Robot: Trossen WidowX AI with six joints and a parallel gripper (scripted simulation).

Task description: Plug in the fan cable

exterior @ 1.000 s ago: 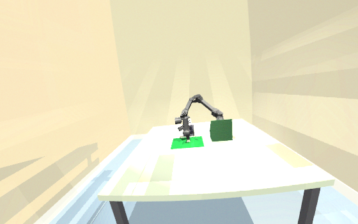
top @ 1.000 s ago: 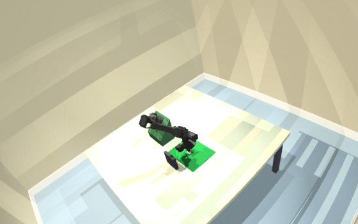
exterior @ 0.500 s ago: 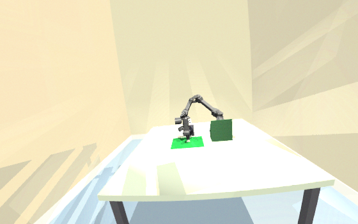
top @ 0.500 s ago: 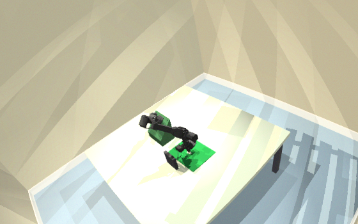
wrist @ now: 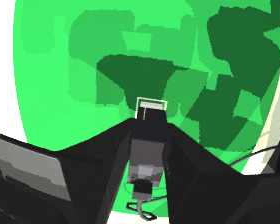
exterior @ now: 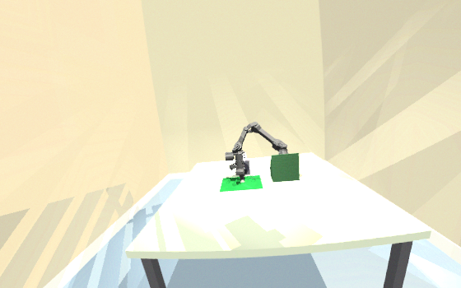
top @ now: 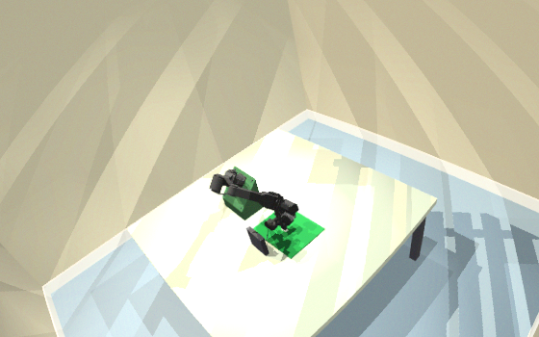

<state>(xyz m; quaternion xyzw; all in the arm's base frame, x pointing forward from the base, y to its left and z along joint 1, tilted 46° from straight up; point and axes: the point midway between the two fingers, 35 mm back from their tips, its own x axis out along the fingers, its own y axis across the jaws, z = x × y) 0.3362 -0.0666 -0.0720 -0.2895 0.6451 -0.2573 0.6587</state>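
My gripper tip is now 3 cm above the white four-pin header and 1 cm past it. Round my gripper tip: dark fan plug 1 cm behind, 1 cm above; then green circuit board 4 cm below, 1 cm to the left; then dark fan 16 cm to the right, 3 cm above, 1 cm behind.
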